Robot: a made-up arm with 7 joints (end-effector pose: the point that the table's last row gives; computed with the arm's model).
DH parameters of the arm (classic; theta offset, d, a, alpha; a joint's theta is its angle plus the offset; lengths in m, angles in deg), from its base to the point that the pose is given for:
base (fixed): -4.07 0 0 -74.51
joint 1: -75.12 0.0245 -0.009 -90
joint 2: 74 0.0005 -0.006 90
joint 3: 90 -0.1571 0.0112 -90
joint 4: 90 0.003 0.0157 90
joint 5: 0 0.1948 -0.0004 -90
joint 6: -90 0 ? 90
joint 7: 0 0.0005 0 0
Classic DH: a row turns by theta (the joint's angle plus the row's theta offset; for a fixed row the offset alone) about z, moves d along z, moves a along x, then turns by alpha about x.
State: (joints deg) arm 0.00 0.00 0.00 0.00 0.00 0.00 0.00
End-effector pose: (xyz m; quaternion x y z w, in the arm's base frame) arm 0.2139 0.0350 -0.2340 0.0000 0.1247 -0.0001 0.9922
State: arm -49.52 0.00 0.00 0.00 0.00 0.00 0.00
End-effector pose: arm 0.3168 -0.0377 0.0014 -0.0144 -0.2862 -0.1146 0.9512
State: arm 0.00 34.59 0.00 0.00 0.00 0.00 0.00
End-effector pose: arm 0.2228 0.1310 -0.1996 0.2950 0.1190 -0.0372 0.9473
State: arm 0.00 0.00 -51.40 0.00 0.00 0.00 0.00
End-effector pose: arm 0.1197 -0.1730 -0.2100 -0.0541 0.1124 -0.4304 0.8940
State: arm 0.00 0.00 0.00 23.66 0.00 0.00 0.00
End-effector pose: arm 0.1627 0.0350 -0.3246 0.0000 0.3255 -0.0001 0.9456
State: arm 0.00 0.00 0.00 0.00 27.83 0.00 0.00
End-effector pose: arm 0.2139 0.0346 -0.2341 0.2386 0.1210 -0.0301 0.9631
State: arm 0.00 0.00 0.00 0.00 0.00 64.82 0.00
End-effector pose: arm 0.1685 0.0350 -0.2775 0.0001 0.6371 -0.0001 0.7708
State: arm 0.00 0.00 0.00 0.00 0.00 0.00 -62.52
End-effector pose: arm 0.2139 0.0350 -0.2340 -0.0647 0.1066 -0.5150 0.8481
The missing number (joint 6, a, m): 0.0587
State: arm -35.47 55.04 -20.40 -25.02 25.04 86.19 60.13
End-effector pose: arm 0.2585 0.0687 -0.0348 0.5987 -0.0761 0.6135 0.5093
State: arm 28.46 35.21 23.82 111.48 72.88 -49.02 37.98
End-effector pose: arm -0.2890 0.1712 -0.2083 0.3564 0.7123 -0.1086 0.5949
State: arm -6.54 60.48 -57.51 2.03 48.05 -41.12 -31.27
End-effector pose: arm 0.0755 0.0489 -0.2823 0.4577 0.0364 -0.8444 0.2759
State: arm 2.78 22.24 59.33 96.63 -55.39 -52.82 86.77
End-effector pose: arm -0.1412 0.1939 -0.3237 -0.0661 -0.1371 -0.9664 0.2069
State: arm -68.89 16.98 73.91 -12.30 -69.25 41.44 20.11
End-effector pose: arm 0.1902 0.2424 0.0708 -0.5874 -0.3687 0.0404 0.7192
